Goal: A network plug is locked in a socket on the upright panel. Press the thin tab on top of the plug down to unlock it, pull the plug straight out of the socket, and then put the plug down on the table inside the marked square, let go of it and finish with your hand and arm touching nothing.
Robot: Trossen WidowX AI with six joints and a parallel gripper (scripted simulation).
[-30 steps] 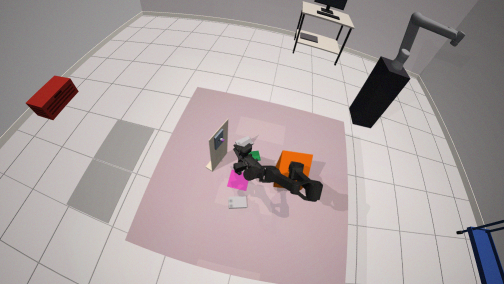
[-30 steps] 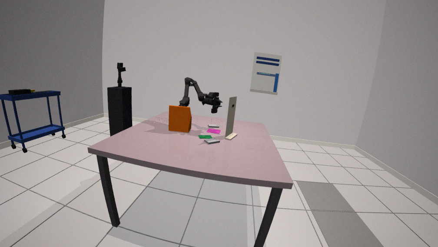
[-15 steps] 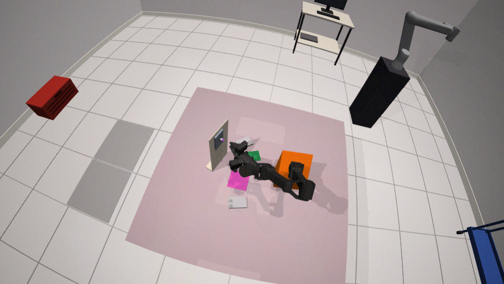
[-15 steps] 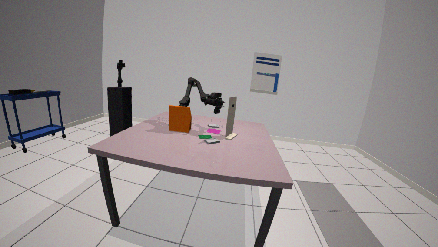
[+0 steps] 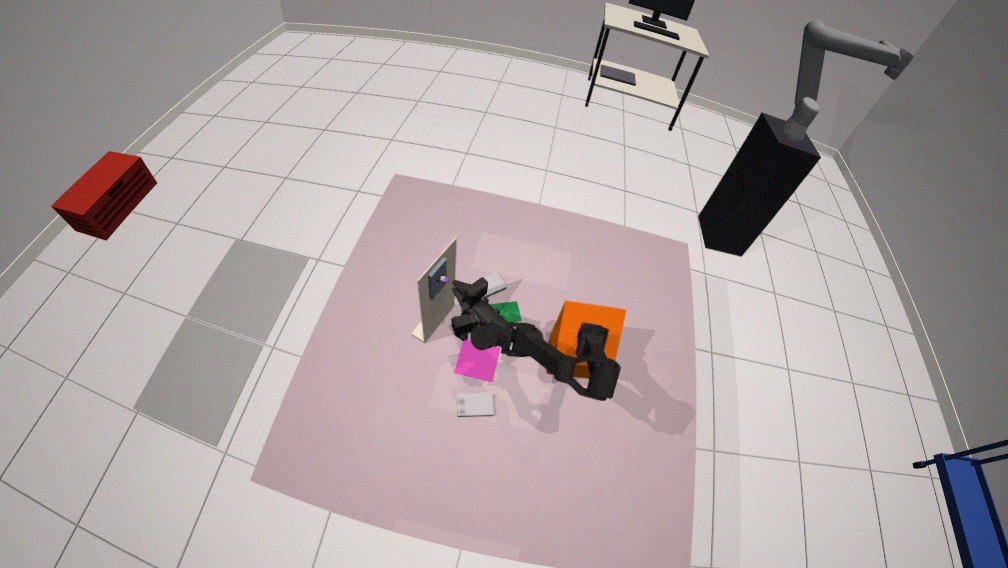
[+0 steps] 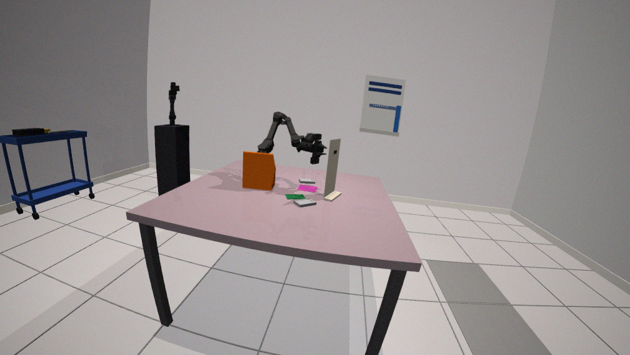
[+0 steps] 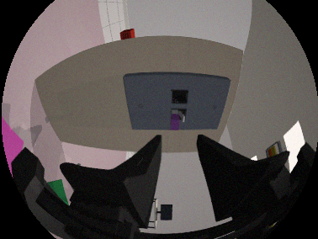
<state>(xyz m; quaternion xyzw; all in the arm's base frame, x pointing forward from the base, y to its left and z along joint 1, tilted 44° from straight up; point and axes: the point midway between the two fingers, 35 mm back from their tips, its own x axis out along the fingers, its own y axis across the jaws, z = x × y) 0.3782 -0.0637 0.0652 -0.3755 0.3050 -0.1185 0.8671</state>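
My gripper tip is 30 mm short of the purple plug and 10 mm to the left of it. Round my gripper tip: beige upright panel 110 mm below, 50 mm ahead, 20 mm to the right; then magenta square 270 mm below, 100 mm behind, 80 mm to the left.
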